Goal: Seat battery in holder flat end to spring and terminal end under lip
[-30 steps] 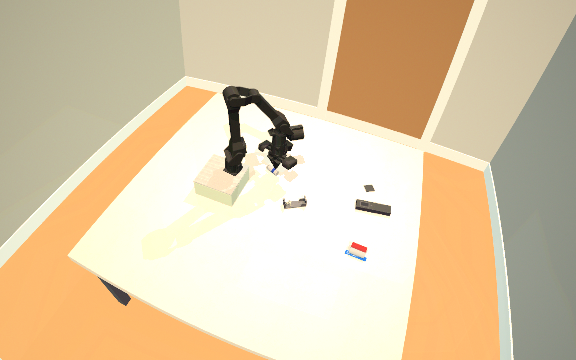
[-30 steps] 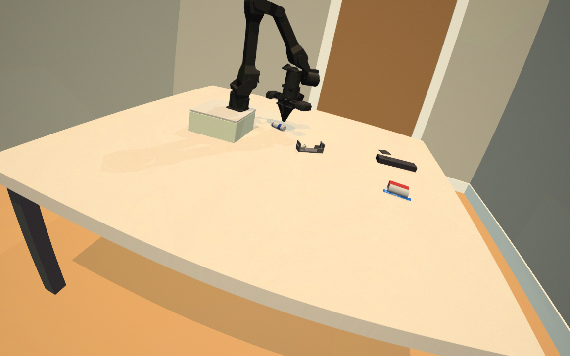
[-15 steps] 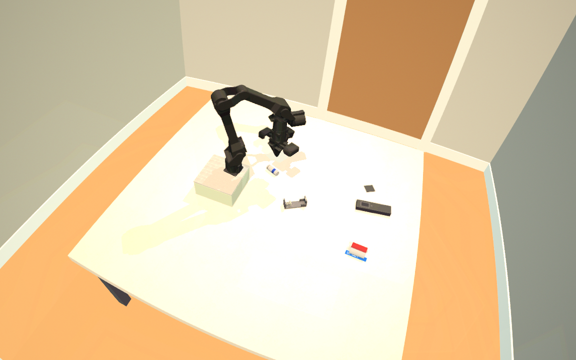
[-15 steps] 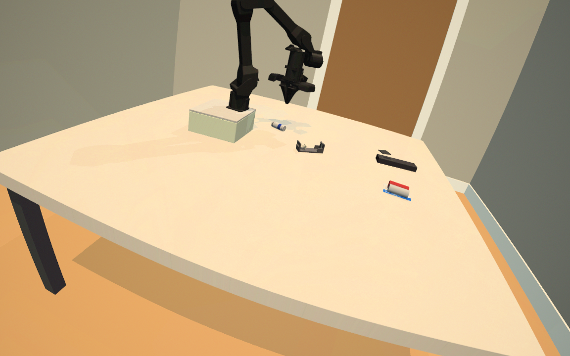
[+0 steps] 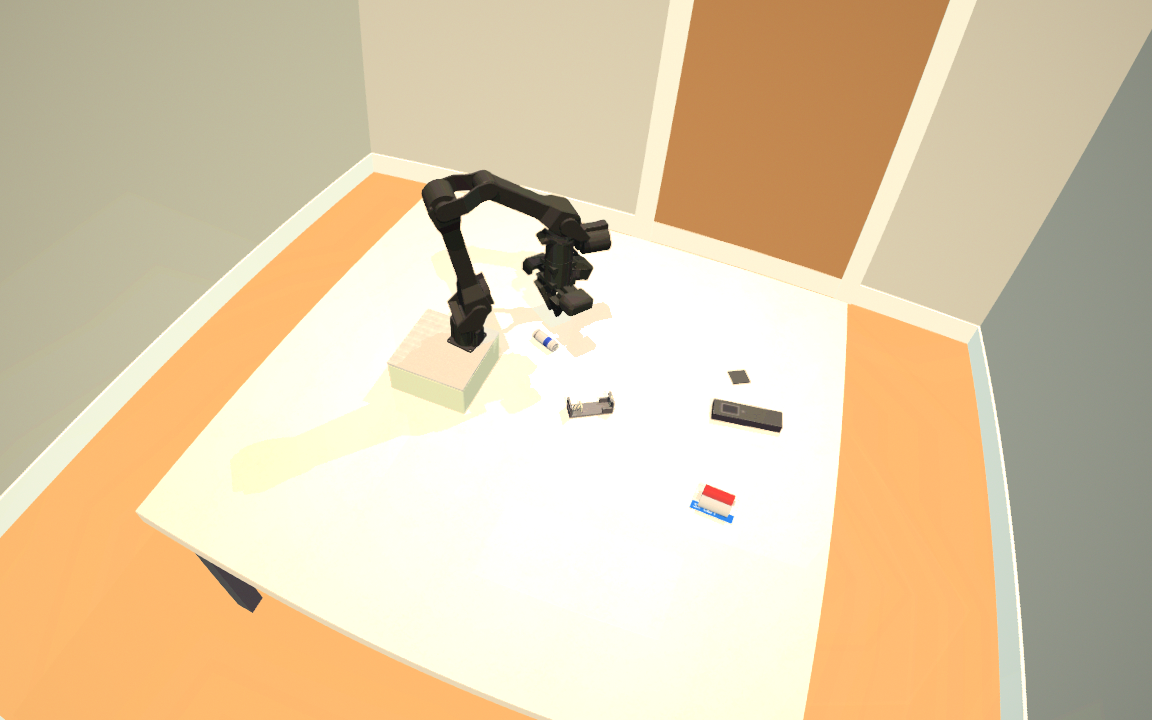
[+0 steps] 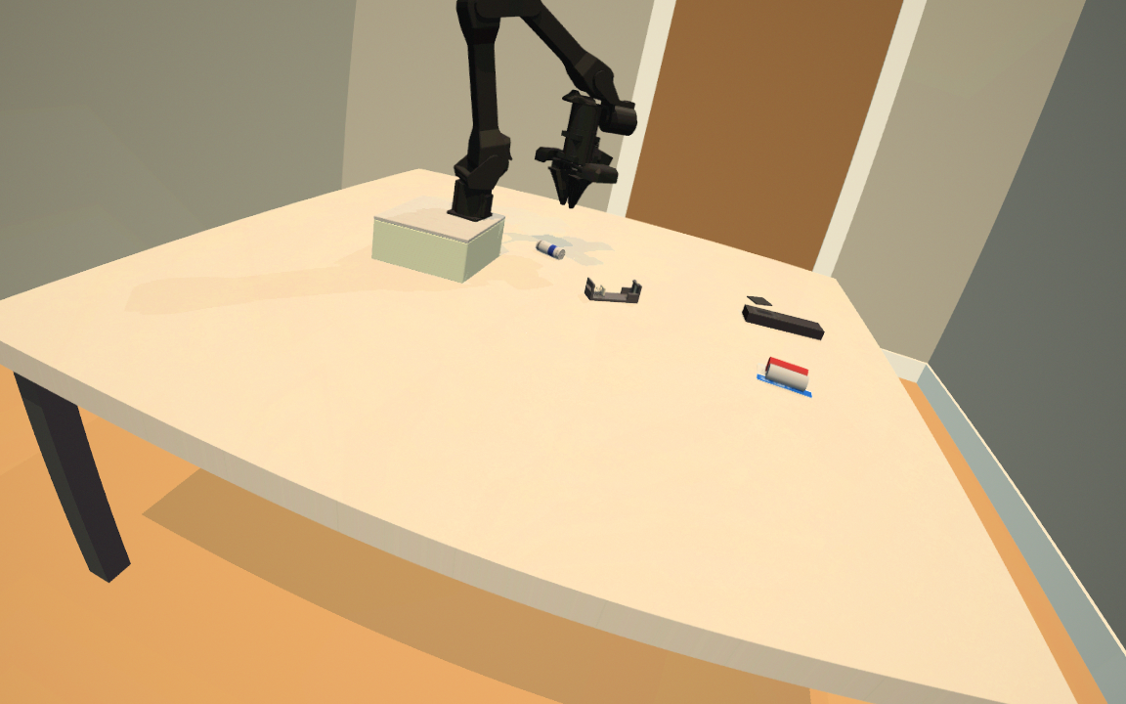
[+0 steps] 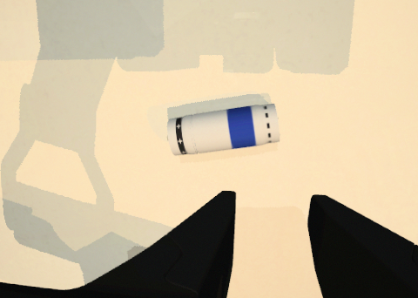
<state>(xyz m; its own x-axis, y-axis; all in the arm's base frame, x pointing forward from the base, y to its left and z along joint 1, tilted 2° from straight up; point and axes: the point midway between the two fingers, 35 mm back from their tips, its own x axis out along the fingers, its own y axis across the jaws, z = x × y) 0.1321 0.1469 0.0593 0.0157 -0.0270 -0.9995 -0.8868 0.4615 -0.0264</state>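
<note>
Right now my gripper tip is 100 mm above the battery and 20 mm past it. The rest, counted from my gripper tip: black remote: 470 mm ahead, 90 mm below, 40 mm to the left.
</note>
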